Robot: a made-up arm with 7 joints. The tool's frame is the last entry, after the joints.
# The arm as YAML. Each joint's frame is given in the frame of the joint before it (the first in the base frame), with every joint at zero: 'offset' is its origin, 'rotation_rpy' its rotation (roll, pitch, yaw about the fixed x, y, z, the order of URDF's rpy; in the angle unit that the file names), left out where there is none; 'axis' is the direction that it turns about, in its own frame. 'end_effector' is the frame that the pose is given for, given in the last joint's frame.
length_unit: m
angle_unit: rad
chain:
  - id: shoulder
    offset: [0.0, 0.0, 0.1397]
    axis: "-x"
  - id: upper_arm
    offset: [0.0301, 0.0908, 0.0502]
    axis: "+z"
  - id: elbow
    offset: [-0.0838, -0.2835, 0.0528]
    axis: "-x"
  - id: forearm
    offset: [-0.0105, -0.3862, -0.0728]
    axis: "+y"
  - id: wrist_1
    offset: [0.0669, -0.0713, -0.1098]
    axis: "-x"
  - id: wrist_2
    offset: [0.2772, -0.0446, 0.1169]
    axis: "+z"
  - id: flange
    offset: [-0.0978, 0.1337, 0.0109]
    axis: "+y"
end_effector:
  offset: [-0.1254, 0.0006, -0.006]
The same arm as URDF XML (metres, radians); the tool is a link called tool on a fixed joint. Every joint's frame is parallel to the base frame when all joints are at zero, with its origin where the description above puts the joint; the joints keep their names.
<robot name="arm">
  <link name="base_link"/>
  <link name="link1"/>
  <link name="link2"/>
  <link name="link3"/>
  <link name="link4"/>
  <link name="link5"/>
  <link name="link6"/>
  <link name="link7"/>
  <link name="tool"/>
  <joint name="shoulder" type="continuous">
    <parent link="base_link"/>
    <child link="link1"/>
    <origin xyz="0 0 0.1397"/>
    <axis xyz="-1 0 0"/>
  </joint>
  <joint name="upper_arm" type="continuous">
    <parent link="link1"/>
    <child link="link2"/>
    <origin xyz="0.0301 0.0908 0.0502"/>
    <axis xyz="0 0 1"/>
  </joint>
  <joint name="elbow" type="continuous">
    <parent link="link2"/>
    <child link="link3"/>
    <origin xyz="-0.0838 -0.2835 0.0528"/>
    <axis xyz="-1 0 0"/>
  </joint>
  <joint name="forearm" type="continuous">
    <parent link="link3"/>
    <child link="link4"/>
    <origin xyz="-0.0105 -0.3862 -0.0728"/>
    <axis xyz="0 1 0"/>
  </joint>
  <joint name="wrist_1" type="continuous">
    <parent link="link4"/>
    <child link="link5"/>
    <origin xyz="0.0669 -0.0713 -0.1098"/>
    <axis xyz="-1 0 0"/>
  </joint>
  <joint name="wrist_2" type="continuous">
    <parent link="link5"/>
    <child link="link6"/>
    <origin xyz="0.2772 -0.0446 0.1169"/>
    <axis xyz="0 0 1"/>
  </joint>
  <joint name="flange" type="continuous">
    <parent link="link6"/>
    <child link="link7"/>
    <origin xyz="-0.0978 0.1337 0.0109"/>
    <axis xyz="0 1 0"/>
  </joint>
  <joint name="tool_fixed" type="fixed">
    <parent link="link7"/>
    <child link="tool"/>
    <origin xyz="-0.1254 0.0006 -0.006"/>
  </joint>
</robot>

